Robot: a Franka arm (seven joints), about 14 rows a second.
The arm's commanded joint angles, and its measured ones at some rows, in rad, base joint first. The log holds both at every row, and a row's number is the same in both.
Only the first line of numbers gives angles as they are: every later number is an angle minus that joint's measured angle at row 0.
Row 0, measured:
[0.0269, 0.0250, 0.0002, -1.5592, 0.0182, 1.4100, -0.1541]
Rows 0 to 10, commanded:
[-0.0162, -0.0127, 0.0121, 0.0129, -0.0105, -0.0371, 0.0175]
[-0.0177, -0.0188, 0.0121, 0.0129, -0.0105, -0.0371, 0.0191]
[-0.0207, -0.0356, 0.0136, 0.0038, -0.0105, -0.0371, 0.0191]
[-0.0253, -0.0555, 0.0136, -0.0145, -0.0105, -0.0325, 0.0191]
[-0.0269, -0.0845, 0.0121, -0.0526, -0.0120, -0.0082, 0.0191]
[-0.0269, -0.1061, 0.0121, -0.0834, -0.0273, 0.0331, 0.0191]
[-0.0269, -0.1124, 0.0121, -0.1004, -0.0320, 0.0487, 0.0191]
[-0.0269, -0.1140, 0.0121, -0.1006, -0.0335, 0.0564, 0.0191]
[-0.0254, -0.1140, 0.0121, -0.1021, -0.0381, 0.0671, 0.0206]
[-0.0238, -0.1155, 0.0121, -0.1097, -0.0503, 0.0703, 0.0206]
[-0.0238, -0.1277, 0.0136, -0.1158, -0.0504, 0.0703, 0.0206]
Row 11, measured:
[-0.0118, -0.0856, -0.0008, -0.0685, -0.0319, 0.0442, 0.0056]
